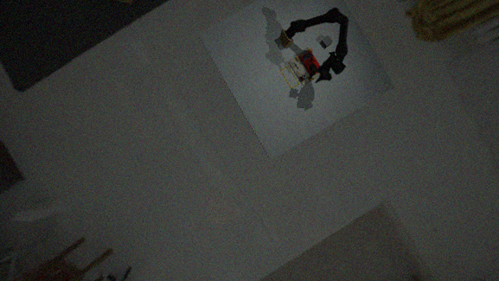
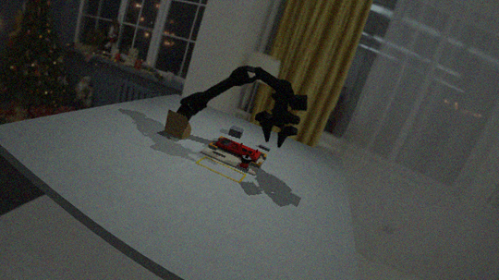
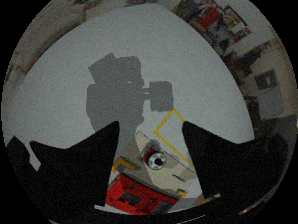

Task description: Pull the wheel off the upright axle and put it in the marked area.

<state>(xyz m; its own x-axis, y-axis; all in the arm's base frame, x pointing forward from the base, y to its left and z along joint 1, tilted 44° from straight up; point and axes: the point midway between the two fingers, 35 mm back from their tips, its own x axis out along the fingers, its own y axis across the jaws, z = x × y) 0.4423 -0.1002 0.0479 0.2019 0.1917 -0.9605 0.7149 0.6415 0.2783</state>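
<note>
My gripper tip is 9 cm past the wheel, 2 cm to the right of it and 11 cm above it.
</note>
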